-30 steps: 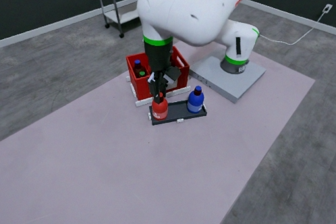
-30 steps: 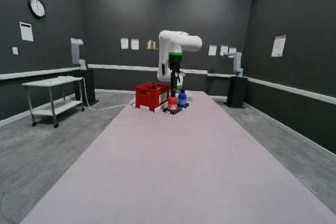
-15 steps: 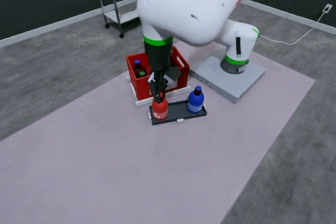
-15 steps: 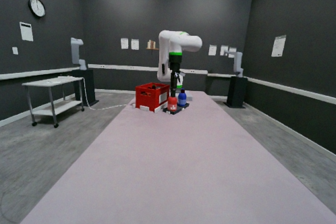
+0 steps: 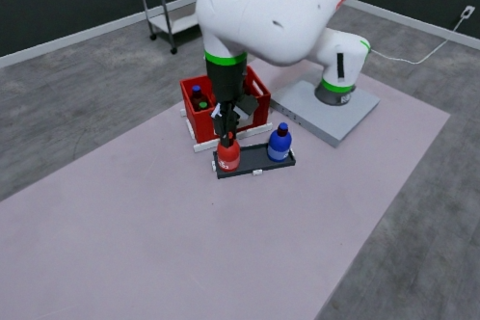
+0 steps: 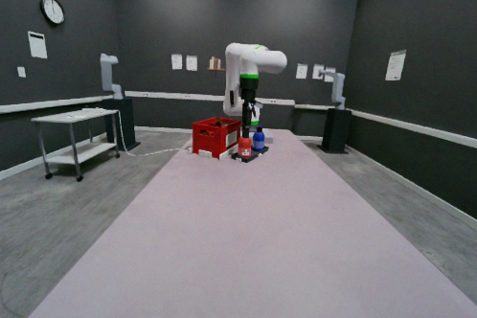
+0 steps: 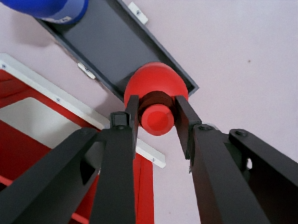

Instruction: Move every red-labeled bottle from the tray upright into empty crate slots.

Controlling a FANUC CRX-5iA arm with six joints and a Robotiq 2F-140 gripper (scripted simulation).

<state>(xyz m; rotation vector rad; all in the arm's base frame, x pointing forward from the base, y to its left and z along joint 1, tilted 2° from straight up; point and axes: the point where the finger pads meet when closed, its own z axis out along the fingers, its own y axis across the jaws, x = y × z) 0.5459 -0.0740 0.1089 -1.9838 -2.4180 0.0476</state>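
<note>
My hand is 8 cm above the red bottle. Round my hand: blue bottle (15 cm behind, 10 cm to the left, 8 cm below); then red crate (16 cm to the right, 14 cm behind, 8 cm below); then dark tray (15 cm below, 7 cm behind, 5 cm to the left).
</note>
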